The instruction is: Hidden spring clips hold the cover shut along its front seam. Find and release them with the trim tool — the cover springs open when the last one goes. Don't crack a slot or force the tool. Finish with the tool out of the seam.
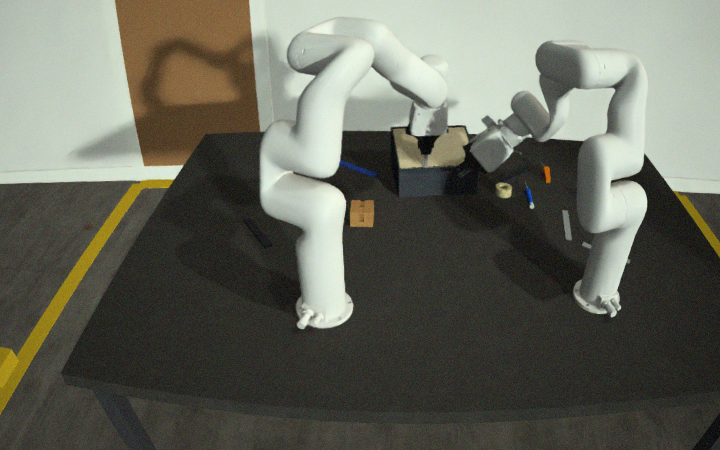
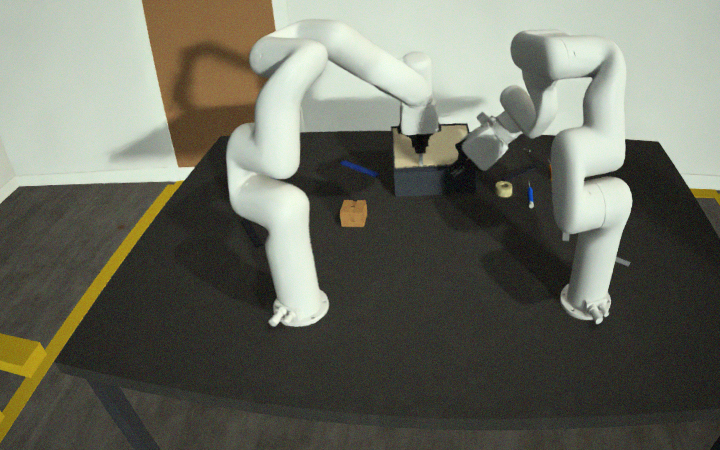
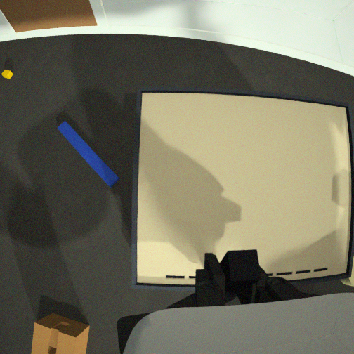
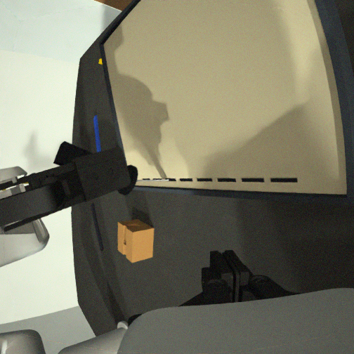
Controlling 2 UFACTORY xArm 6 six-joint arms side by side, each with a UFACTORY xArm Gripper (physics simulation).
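Places are measured from the left arm's base along level axes (x ahead, y left, z up), in metres.
Pixels of known places: left gripper, fingertip midpoint: (image 1: 425, 149) (image 2: 420, 147); right gripper, fingertip midpoint: (image 1: 456, 174) (image 2: 450, 172); left arm's base, link origin: (image 1: 324, 308) (image 2: 301, 307); right arm's base, link origin: (image 1: 595, 296) (image 2: 585, 301).
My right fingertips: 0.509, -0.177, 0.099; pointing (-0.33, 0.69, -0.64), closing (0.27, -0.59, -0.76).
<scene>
For each thing: its top centre in the pictures, then the offset to it from my right fingertips, as dx, dy, dz. "*": a spot on its surface instead.
- cream cover, surface spot: (image 2: 451, 139) (image 1: 451, 141) * +0.167, +0.051, +0.016
- tool's thin grey blade, top centre: (image 2: 420, 153) (image 1: 426, 154) +0.028, +0.096, +0.030
- blue bar, top centre: (image 1: 356, 167) (image 2: 359, 167) +0.101, +0.334, -0.093
- tan block, top centre: (image 1: 362, 206) (image 2: 353, 206) -0.159, +0.219, -0.054
- tape roll, top centre: (image 2: 504, 185) (image 1: 503, 186) +0.109, -0.128, -0.074
- blue-handled tool, top centre: (image 2: 530, 190) (image 1: 528, 191) +0.124, -0.206, -0.082
- orange object, top centre: (image 1: 546, 167) +0.280, -0.253, -0.072
The cream cover (image 1: 450, 142) (image 2: 451, 139) (image 3: 285, 160) (image 4: 225, 90) lies flat and shut in the dark blue box (image 1: 422, 183) (image 2: 416, 183). A row of dark slots (image 3: 303, 271) (image 4: 226, 180) runs along its front seam. My left gripper (image 1: 425, 150) (image 2: 420, 150) (image 3: 224, 271) is shut on the trim tool above the front edge. The tool's thin grey blade (image 1: 425, 160) (image 2: 421, 158) points down at the left part of the slot row; whether its tip is inside a slot cannot be told. My right gripper (image 4: 219, 269) is shut and empty, near the box's front right corner.
A blue bar (image 1: 358, 169) (image 2: 358, 168) (image 3: 88, 153) lies left of the box. A tan block (image 1: 362, 213) (image 2: 353, 213) (image 3: 60, 337) (image 4: 136, 241) stands front left. A tape roll (image 1: 503, 190) (image 2: 503, 189), blue-handled tool (image 1: 529, 197) (image 2: 530, 197) and orange object (image 1: 547, 174) lie right.
</scene>
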